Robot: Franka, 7 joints.
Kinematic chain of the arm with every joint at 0, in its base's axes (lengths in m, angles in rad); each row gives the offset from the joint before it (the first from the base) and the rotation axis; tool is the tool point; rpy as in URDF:
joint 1: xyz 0 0 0.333 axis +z
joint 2: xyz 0 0 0 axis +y
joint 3: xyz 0 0 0.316 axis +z
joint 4: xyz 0.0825 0 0 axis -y
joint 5: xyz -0.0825 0 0.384 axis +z
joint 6: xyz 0 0 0 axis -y
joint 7: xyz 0.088 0 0 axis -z
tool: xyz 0 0 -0.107 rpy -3.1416 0 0
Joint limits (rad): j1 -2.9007..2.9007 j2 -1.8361..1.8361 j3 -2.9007..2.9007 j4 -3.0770..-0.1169 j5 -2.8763..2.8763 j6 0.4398..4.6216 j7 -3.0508..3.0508
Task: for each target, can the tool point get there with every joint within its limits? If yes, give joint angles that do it. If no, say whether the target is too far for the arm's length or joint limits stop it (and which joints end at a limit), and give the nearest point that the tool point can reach.
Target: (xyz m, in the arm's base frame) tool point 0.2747 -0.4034 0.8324
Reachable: yes | joints -1.5465 0.2037 0.6696 -0.7620 0.1550 1.0302 -0.7244
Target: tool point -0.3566 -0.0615 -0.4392
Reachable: no: joint limits stop it (at a limit: joint 1, joint 2) | nearest point -0.3456 -0.0619 -0.3561 | short by 0.084 m
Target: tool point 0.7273 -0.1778 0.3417
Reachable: yes | joints 0.0458 0.6911 -0.4393 -1.5003 2.1942 2.0691 2.4812
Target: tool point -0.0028 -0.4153 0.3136
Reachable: yes | joints 0.1121 -1.1468 -1.9623 -2.6570 2.0567 0.9467 2.2292
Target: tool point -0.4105 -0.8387 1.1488
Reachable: no: too far | nearest point -0.2840 -0.5803 0.8974 | short by 0.382 m
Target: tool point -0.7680 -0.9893 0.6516
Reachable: no: too far | nearest point -0.5098 -0.6567 0.5445 | short by 0.434 m
